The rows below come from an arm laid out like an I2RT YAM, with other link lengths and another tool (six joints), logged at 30 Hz.
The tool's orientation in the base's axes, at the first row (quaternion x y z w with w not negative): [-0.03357 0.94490 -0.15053 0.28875]
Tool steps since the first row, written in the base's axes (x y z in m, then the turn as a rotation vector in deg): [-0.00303 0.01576 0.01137 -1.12 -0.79 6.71]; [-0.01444 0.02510 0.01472 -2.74 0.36 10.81]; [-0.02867 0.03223 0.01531 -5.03 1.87 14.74]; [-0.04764 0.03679 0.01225 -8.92 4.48 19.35]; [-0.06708 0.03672 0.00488 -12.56 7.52 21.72]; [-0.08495 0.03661 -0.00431 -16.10 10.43 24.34]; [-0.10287 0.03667 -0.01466 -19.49 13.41 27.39]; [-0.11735 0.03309 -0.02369 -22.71 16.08 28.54]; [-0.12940 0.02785 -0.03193 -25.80 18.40 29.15]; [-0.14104 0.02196 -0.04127 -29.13 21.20 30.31]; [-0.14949 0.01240 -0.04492 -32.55 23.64 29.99]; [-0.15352 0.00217 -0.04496 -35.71 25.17 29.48]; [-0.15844 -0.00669 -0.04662 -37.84 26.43 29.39]
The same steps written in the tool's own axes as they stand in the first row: [-0.00594 0.01148 -0.01482 -2.54 -2.82 -5.70]; [0.00034 0.01909 -0.02628 -3.57 -3.01 -10.14]; [0.01078 0.02537 -0.03654 -4.00 -2.82 -14.91]; [0.02750 0.03020 -0.04588 -3.62 -1.82 -21.39]; [0.04761 0.03191 -0.05086 -2.33 0.27 -26.09]; [0.06740 0.03418 -0.05352 -1.23 2.16 -30.89]; [0.08782 0.03696 -0.05534 -0.49 3.99 -35.97]; [0.10523 0.03596 -0.05533 1.17 6.11 -39.37]; [0.12044 0.03319 -0.05414 3.06 8.06 -42.18]; [0.13600 0.03014 -0.05169 4.79 10.30 -45.69]; [0.14642 0.02195 -0.05098 7.43 12.64 -47.99]; [0.15133 0.01212 -0.05047 10.10 14.18 -49.75]; [0.15764 0.00407 -0.04955 11.73 15.35 -51.19]
